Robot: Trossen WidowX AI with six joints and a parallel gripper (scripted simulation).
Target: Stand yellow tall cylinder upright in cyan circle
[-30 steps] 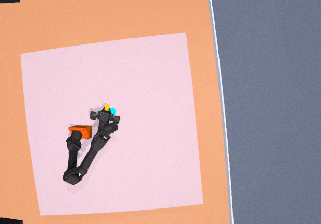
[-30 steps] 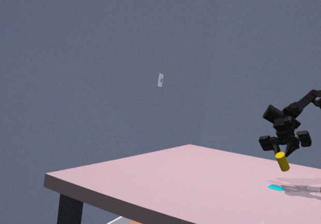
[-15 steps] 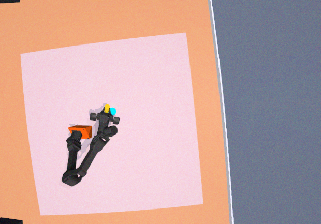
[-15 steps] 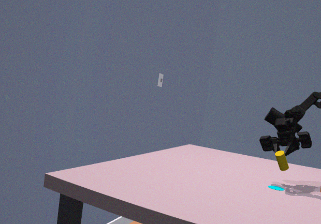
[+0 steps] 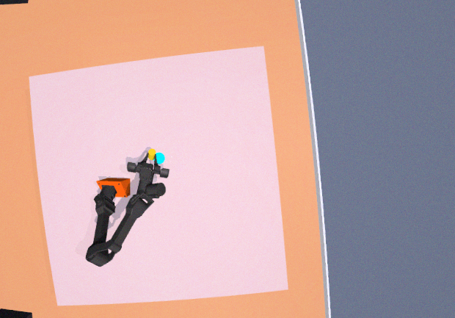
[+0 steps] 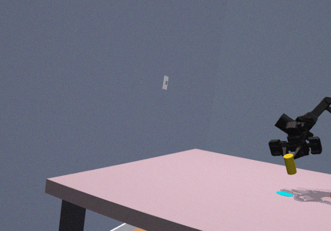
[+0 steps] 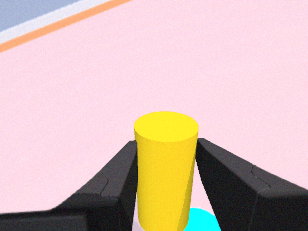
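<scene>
Now: gripper tip 130 mm above the cyan circle and 30 mm to the left of it. The rest, counted from my gripper tip: yellow tall cylinder: 20 mm below, 10 mm to the right, 10 mm behind.
</scene>
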